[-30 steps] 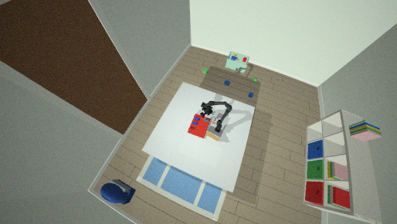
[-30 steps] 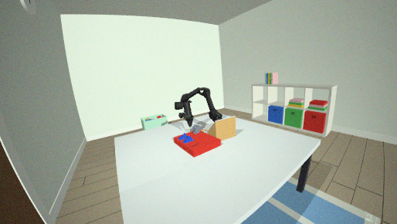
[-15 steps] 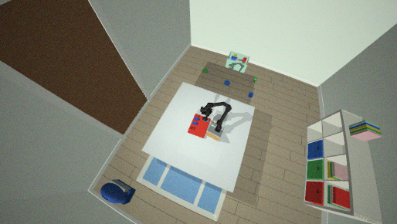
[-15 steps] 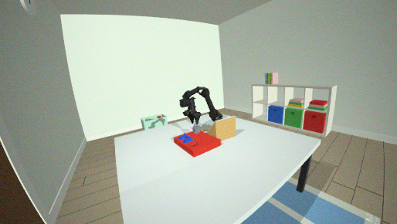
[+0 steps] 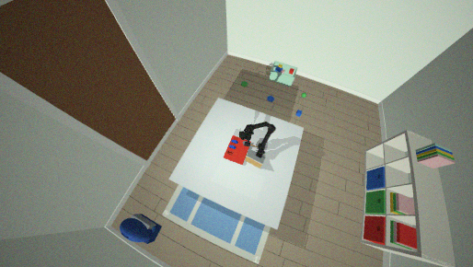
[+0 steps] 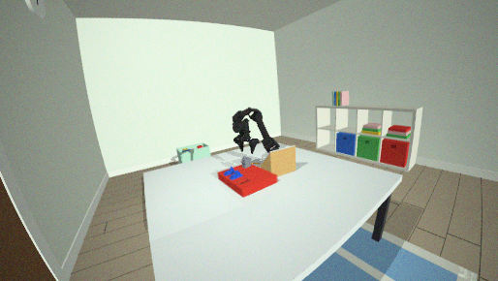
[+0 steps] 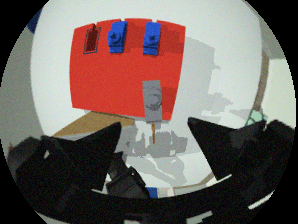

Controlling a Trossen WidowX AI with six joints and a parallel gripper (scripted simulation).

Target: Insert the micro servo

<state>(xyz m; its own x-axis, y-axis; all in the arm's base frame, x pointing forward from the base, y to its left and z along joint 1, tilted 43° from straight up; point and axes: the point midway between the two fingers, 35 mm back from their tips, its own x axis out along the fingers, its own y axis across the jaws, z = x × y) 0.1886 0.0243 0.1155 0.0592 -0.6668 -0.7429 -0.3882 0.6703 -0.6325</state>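
The red robot deck lies 20 mm ahead of my gripper tip, 100 mm to the left of it and 120 mm below it.
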